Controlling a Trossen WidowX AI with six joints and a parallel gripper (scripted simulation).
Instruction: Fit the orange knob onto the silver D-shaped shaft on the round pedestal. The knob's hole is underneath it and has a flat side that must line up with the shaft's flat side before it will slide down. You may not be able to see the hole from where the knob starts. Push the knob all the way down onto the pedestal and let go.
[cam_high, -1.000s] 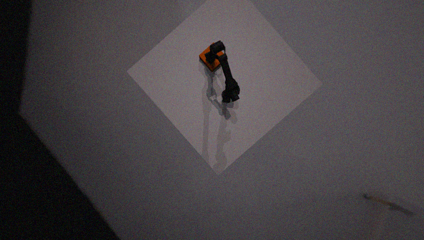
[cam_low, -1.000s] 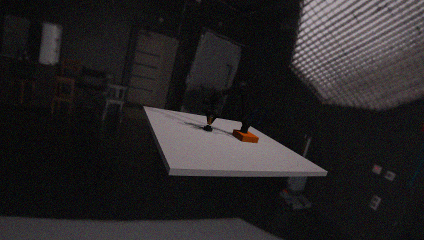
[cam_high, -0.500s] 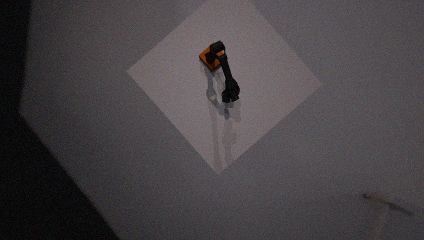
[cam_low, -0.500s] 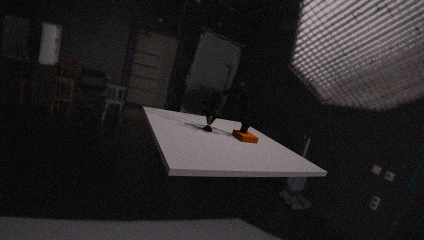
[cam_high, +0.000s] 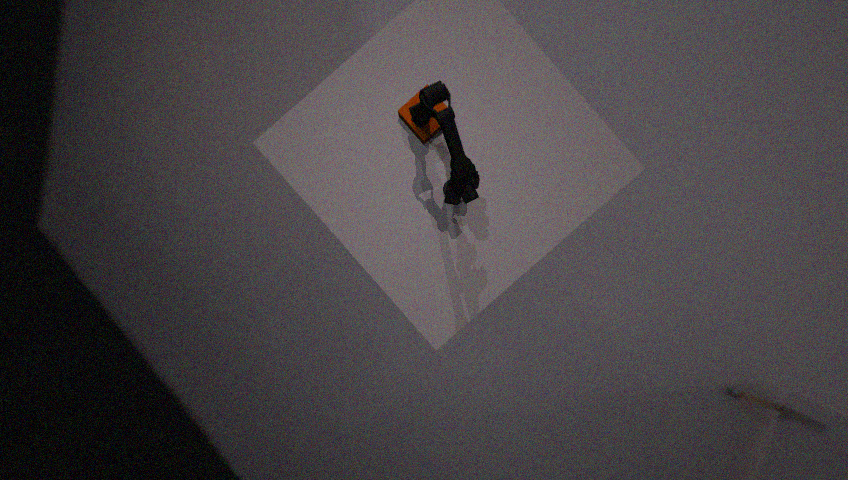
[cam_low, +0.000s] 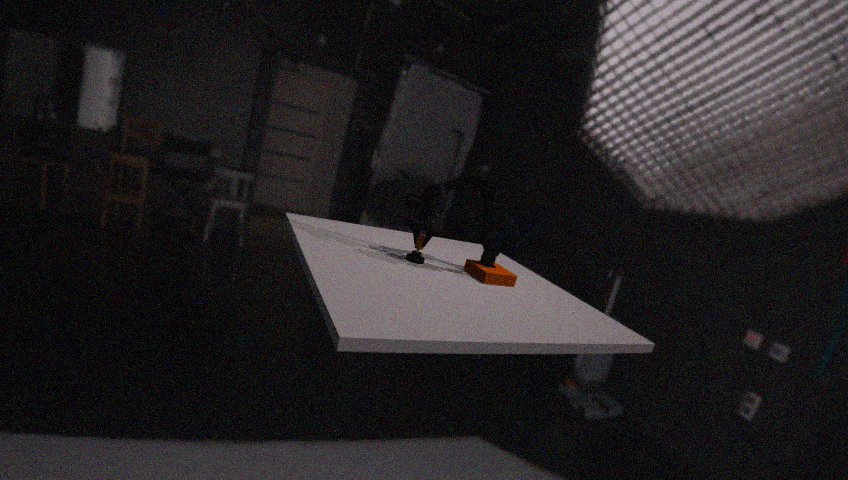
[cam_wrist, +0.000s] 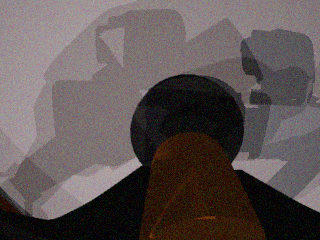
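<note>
Right now the orange knob is 3 cm above my gripper tip. From my gripper tip the other things lie so: pedestal with D-shaped shaft 4 cm below.
</note>
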